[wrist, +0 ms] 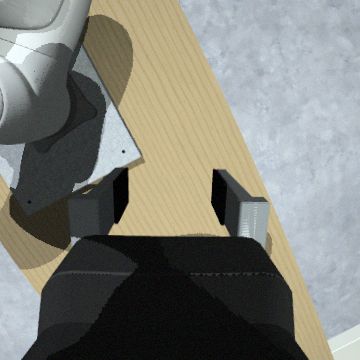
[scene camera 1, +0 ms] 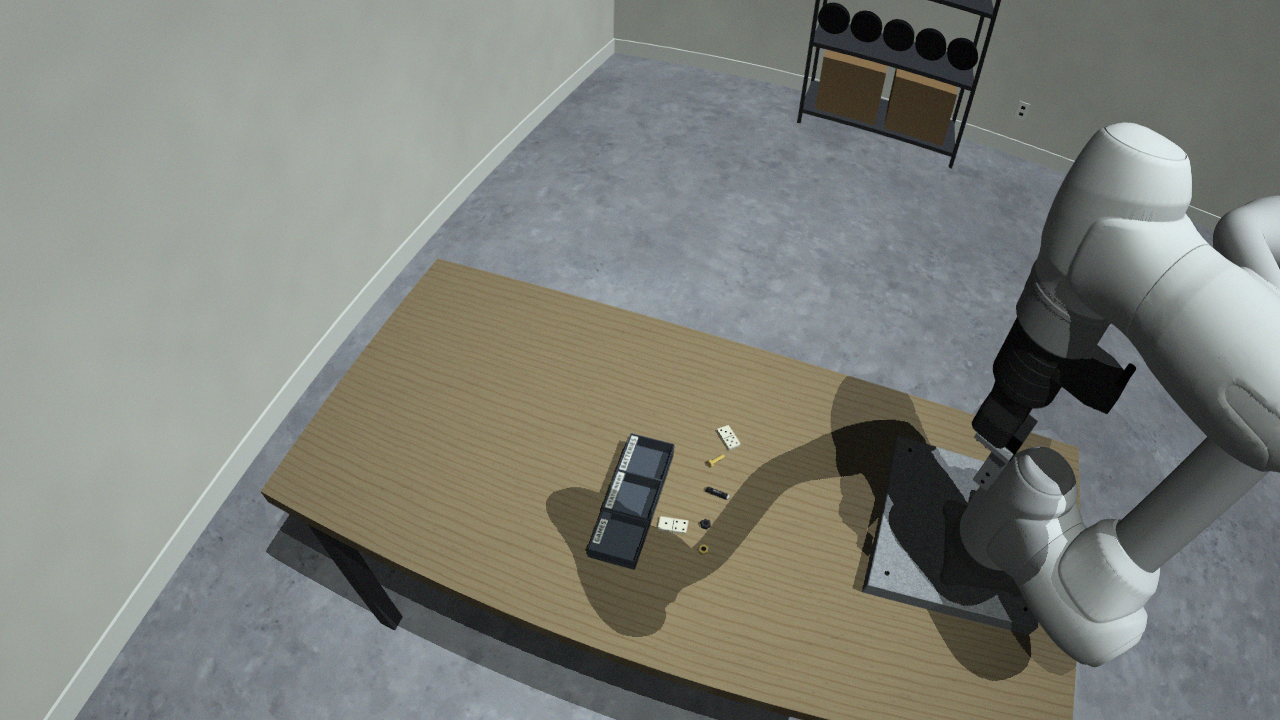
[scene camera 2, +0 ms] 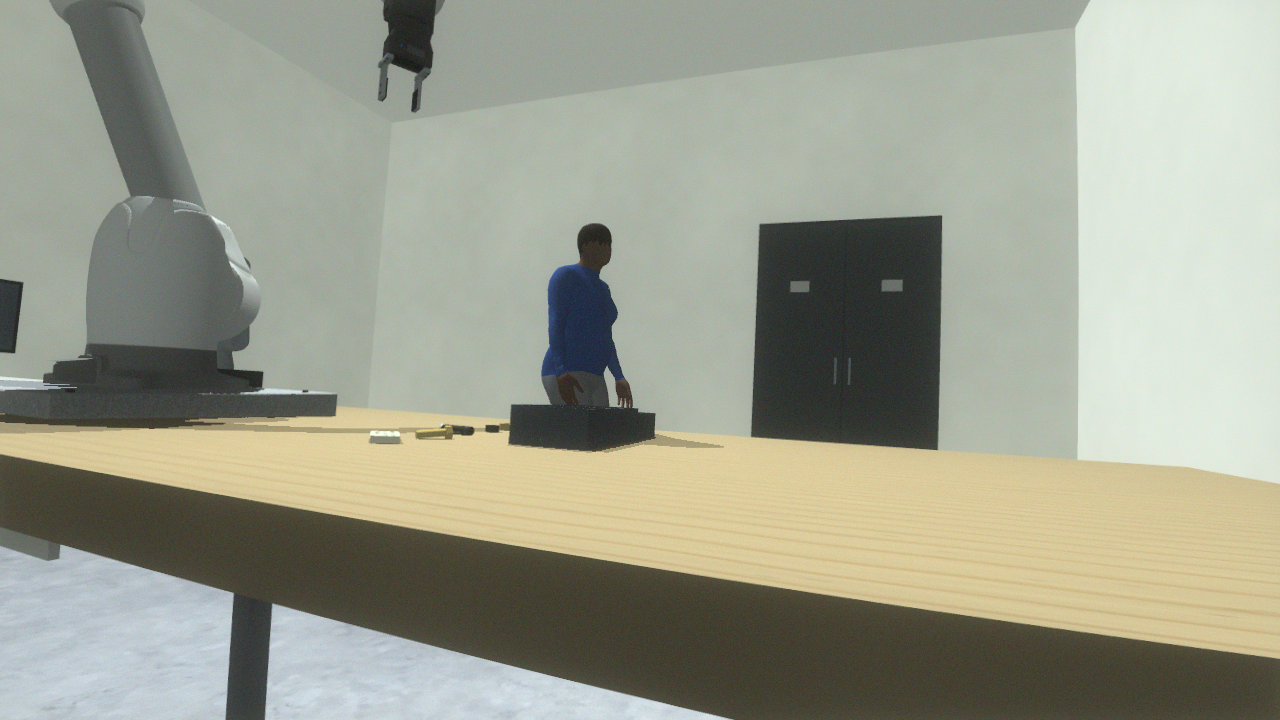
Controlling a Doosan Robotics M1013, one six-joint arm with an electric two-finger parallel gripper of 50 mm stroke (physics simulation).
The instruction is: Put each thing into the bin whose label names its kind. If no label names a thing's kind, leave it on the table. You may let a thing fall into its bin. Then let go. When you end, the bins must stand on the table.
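Frame: origin at the arm's base, x ahead, y left, z up, level; centimetres.
Seen in the pictures: gripper, fingertip midpoint: (wrist: 169, 185) (scene camera 1: 993, 468) (scene camera 2: 399, 104); arm's base, origin of the base link: (wrist: 48, 103) (scene camera 1: 983, 549) (scene camera 2: 152, 385).
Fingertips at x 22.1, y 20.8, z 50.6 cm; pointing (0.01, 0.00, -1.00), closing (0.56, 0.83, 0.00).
Pixels of each thing's top centre, then the offset from my fingertips to it. "*": a spot on its surface instead. Level surfaces: height alone.
- dark three-bin row, surface spot: (scene camera 2: 550, 428) * dx +45.0, dy -29.9, dz -51.8 cm
- white domino, middle of its top: (scene camera 2: 385, 433) (scene camera 1: 728, 436) dx +31.2, dy -36.5, dz -52.9 cm
- yellow bolt-like piece, middle of its top: (scene camera 2: 434, 425) (scene camera 1: 716, 457) dx +32.5, dy -30.6, dz -52.3 cm
- black cylinder, middle of its top: (scene camera 2: 456, 425) (scene camera 1: 718, 491) dx +30.7, dy -23.5, dz -52.6 cm
- second domino, middle of its top: (scene camera 1: 673, 524) dx +37.0, dy -14.9, dz -52.9 cm
- small dark round piece, middle of its top: (scene camera 2: 492, 425) (scene camera 1: 705, 523) dx +31.5, dy -16.6, dz -52.8 cm
- brass ring-like nut, middle of its top: (scene camera 1: 703, 548) dx +30.7, dy -11.4, dz -52.8 cm
- table, its level: dz -53.7 cm
A dark three-bin row (scene camera 1: 612, 558) (scene camera 2: 550, 428) stands on the table. Its labels read BATTERIES (scene camera 1: 628, 453), a middle one (scene camera 1: 614, 491) too small to read surely, and GAMES (scene camera 1: 599, 531). To its right in scene camera 1 lie a white domino (scene camera 1: 727, 437) (scene camera 2: 384, 437), a yellow bolt-like piece (scene camera 1: 715, 461) (scene camera 2: 434, 433), a black cylinder (scene camera 1: 716, 492) (scene camera 2: 462, 430), a second domino (scene camera 1: 673, 524) near the GAMES bin, a small dark round piece (scene camera 1: 705, 523) and a brass ring-like nut (scene camera 1: 703, 548). My gripper (scene camera 1: 1004, 454) (scene camera 2: 399, 101) (wrist: 169, 185) is open and empty, high above the table, far right of these things.
The arm's grey base plate (scene camera 1: 904, 581) (scene camera 2: 295, 405) (wrist: 116, 142) lies on the table (scene camera 1: 501, 385) (scene camera 2: 895, 519) (wrist: 170, 100). The arm's shadow crosses the tabletop near the small things. A shelf rack (scene camera 1: 964, 120) stands beyond the table; a person (scene camera 2: 581, 317) stands behind it in scene camera 2.
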